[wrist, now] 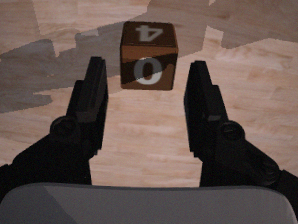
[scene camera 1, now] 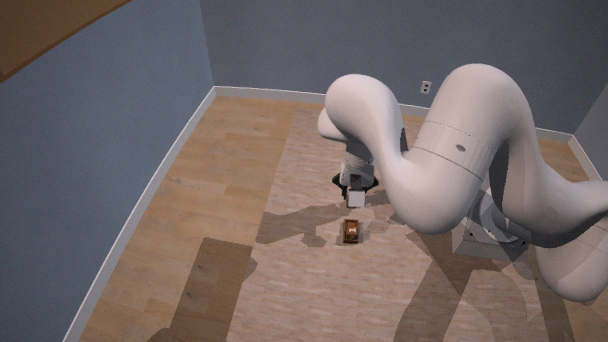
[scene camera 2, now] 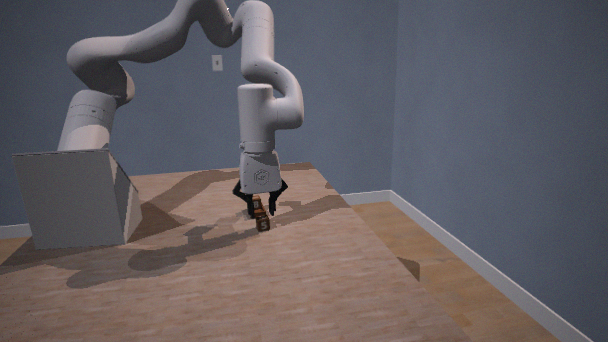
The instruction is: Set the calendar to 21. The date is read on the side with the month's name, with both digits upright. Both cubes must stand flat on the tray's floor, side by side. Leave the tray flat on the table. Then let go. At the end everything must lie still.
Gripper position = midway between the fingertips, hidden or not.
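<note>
A brown cube (wrist: 148,51) is there for me to see. I can see my own gripper (scene camera 2: 262,215) too, and the wrist view shows that gripper (wrist: 147,78), as does scene camera 1, where my gripper (scene camera 1: 352,197) is in the picture.
</note>
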